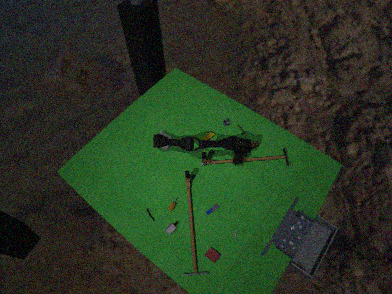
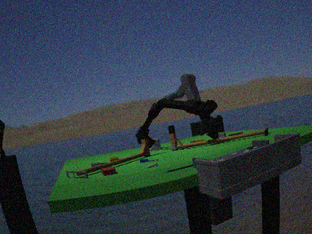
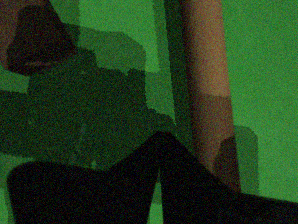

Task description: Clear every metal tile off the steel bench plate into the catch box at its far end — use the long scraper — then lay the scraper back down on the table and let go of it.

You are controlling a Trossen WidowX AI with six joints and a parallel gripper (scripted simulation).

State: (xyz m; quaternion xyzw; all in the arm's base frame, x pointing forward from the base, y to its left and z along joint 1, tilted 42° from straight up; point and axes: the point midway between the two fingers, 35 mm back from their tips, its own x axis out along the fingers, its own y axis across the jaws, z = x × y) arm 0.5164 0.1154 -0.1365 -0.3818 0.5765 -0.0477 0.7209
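Now: gripper tip 6 cm below the long wooden scraper, 3 cm short of it and 1 cm to the left of it. The rest, counted from my gripper tip: yellow piece (27 cm behind, 2 cm to the left, 1 cm above); then brown block (12 cm to the left, 3 cm ahead, 1 cm above); then blue piece (43 cm to the right, 1 cm ahead).
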